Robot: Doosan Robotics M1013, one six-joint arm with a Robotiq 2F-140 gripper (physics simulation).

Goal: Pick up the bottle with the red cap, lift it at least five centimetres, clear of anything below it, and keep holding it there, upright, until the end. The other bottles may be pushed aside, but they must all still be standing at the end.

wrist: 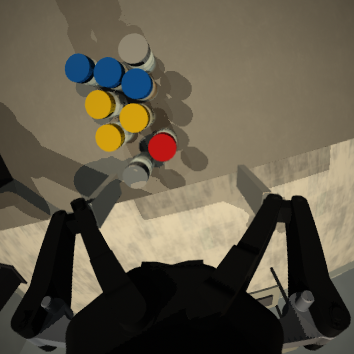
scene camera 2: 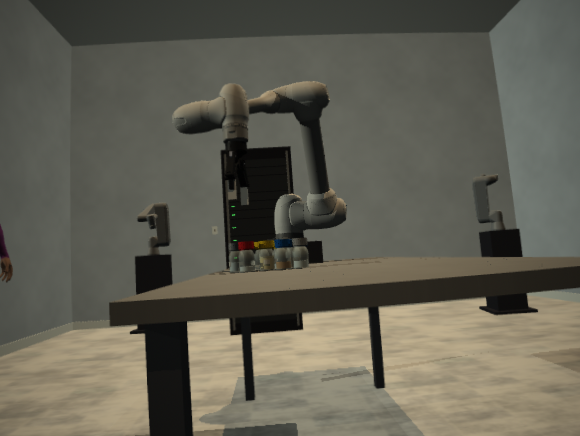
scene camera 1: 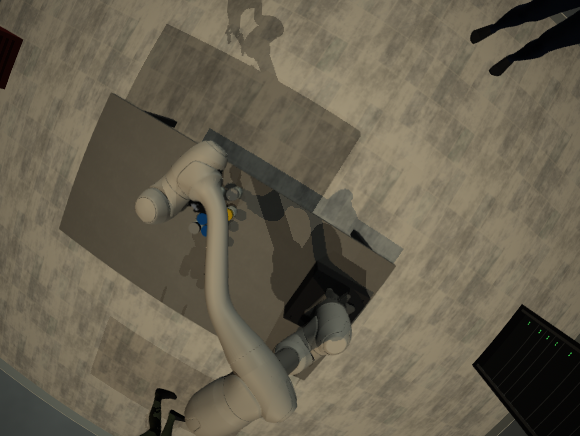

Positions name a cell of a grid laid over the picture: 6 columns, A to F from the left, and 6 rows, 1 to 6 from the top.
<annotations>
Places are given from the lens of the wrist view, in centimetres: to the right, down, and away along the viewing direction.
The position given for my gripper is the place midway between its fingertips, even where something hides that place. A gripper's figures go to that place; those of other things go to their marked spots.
my gripper (wrist: C4): 0, 0, 19
red-capped bottle (wrist: C3): -3, -6, 31
grey-capped bottle (wrist: C1): -8, -22, 25
yellow-capped bottle (wrist: C2): -8, -11, 29
white-capped bottle (wrist: C3): -9, 0, 34
</annotations>
